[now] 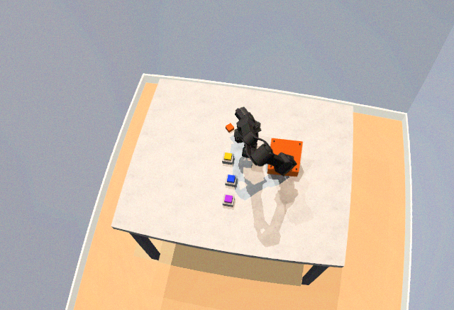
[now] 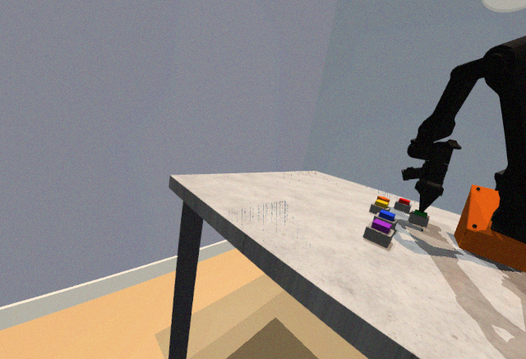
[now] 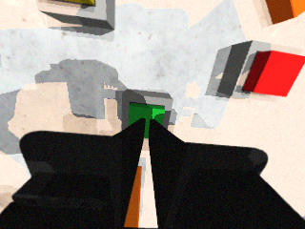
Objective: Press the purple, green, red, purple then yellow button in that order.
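My gripper tip is now 10 mm above the green button. From my gripper tip the other things lie so: orange block (130 mm ahead, 100 mm to the right, 20 mm below); yellow button (100 mm ahead, 70 mm to the left); red button (100 mm to the right, 60 mm ahead).
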